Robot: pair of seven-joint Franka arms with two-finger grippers.
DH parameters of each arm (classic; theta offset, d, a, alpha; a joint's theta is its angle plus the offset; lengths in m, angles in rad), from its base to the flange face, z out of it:
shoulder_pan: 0 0.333 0 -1.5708
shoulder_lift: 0 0 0 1.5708
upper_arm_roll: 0 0.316 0.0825 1.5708
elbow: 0 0 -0.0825 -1.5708
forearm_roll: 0 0.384 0 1.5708
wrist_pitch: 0 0 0.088 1.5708
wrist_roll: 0 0.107 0 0
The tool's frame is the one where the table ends.
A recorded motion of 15 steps. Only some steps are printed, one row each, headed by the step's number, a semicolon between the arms.
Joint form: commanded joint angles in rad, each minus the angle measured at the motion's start. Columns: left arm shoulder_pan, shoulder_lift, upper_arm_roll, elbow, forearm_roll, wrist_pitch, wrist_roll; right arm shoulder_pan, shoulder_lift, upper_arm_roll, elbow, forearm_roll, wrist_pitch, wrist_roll.
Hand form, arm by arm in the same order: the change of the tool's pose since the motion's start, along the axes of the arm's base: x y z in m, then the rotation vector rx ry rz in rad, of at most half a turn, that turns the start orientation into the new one. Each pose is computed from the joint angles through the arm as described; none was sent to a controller.
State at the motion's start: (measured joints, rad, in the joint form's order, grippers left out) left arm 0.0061 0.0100 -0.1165 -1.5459 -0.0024 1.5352 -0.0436; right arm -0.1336 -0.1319 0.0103 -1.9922 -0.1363 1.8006 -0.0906
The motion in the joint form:
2: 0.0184 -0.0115 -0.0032 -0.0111 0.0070 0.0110 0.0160; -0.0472 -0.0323 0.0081 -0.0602 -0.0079 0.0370 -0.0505
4: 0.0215 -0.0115 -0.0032 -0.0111 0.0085 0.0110 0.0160; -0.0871 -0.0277 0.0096 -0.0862 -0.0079 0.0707 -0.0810
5: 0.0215 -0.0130 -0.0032 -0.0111 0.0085 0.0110 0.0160; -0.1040 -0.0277 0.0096 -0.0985 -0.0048 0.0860 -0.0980
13: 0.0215 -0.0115 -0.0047 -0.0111 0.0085 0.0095 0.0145; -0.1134 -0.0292 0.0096 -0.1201 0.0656 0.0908 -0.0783
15: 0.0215 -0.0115 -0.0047 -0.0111 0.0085 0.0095 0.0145; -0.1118 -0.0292 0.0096 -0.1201 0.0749 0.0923 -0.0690
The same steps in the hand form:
2: -0.0015 0.0090 0.0021 0.0069 -0.0121 -0.0007; -0.0136 -0.0180 -0.0090 -0.0052 -0.0010 0.0180
4: -0.0013 0.0108 0.0021 0.0084 -0.0122 0.0024; -0.0170 -0.0365 -0.0208 -0.0021 0.0000 0.0144
5: -0.0018 0.0108 0.0029 0.0084 -0.0137 0.0024; -0.0192 -0.0442 -0.0254 0.0020 -0.0014 0.0152
13: -0.0016 0.0100 0.0019 0.0086 -0.0107 0.0024; -0.0227 -0.0429 -0.0350 0.0681 -0.0034 -0.0388
15: -0.0016 0.0100 0.0019 0.0086 -0.0107 0.0024; -0.0222 -0.0415 -0.0349 0.0756 -0.0075 -0.0497

